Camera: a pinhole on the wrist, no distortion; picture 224 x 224 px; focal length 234.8 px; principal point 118.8 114.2 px. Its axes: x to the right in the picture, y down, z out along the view. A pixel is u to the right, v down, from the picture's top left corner.
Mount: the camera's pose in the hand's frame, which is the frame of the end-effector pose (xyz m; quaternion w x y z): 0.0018 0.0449 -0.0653 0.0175 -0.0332 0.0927 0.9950
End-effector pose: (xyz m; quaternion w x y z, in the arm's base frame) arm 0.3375 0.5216 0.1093 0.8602 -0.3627 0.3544 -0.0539
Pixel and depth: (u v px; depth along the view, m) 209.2 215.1 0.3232
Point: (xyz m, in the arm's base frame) 0.4061 0.7103 0.3428
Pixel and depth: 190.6 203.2 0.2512
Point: 0.3926 0.6680 0.2569
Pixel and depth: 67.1 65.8 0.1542
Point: 0.3942 0.6362 0.0651
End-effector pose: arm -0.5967 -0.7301 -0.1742 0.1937 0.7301 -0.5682 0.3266
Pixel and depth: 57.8 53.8 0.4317
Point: -0.7159 -1.0845 -0.3770
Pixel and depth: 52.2 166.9 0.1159
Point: -0.6169 -0.7959 -0.1989
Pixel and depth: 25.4 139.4 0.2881
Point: -0.5857 -0.9671 -0.2768
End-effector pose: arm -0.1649 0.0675 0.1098 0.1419 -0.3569 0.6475 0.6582
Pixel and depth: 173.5 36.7 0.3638
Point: -0.3204 0.3183 0.3259
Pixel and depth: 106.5 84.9 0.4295
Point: -0.3786 0.3777 0.2104
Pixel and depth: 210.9 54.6 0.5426
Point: -0.3048 0.5055 0.4417
